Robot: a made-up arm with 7 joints.
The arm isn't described. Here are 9 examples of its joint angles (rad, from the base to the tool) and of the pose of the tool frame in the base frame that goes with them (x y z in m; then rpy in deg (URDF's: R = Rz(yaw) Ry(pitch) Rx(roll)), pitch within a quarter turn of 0, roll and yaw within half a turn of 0).
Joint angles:
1: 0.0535 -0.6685 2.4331 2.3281 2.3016 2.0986 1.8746
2: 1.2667 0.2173 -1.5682 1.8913 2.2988 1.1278 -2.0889
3: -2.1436 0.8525 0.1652 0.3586 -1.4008 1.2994 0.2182
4: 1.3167 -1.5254 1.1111 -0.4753 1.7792 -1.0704 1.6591
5: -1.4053 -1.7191 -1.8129 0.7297 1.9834 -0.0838 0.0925
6: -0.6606 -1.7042 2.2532 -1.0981 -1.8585 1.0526 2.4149
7: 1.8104 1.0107 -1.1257 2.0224 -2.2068 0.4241 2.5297
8: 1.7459 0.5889 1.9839 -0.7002 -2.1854 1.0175 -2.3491
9: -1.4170 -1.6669 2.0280 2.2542 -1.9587 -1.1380 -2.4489
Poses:
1: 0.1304 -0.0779 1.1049 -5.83 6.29 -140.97
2: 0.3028 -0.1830 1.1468 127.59 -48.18 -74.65
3: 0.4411 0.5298 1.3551 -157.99 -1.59 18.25
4: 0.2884 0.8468 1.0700 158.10 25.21 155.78
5: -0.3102 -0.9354 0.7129 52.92 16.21 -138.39
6: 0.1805 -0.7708 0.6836 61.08 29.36 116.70
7: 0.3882 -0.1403 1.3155 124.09 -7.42 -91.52
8: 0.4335 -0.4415 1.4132 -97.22 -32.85 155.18
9: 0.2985 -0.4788 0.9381 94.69 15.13 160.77
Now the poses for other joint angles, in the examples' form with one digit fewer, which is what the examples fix.
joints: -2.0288 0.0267 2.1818 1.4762 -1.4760 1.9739 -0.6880
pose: 0.096 0.238 1.508 -54.9 21.1 106.9
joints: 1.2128 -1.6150 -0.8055 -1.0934 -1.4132 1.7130 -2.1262
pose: -0.030 0.603 0.894 168.5 6.8 55.5
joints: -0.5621 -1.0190 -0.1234 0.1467 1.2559 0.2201 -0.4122
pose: 0.664 -0.601 1.247 107.8 -31.7 -29.6
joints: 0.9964 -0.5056 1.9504 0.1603 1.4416 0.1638 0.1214
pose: 0.172 0.380 1.694 -170.2 -58.2 118.9
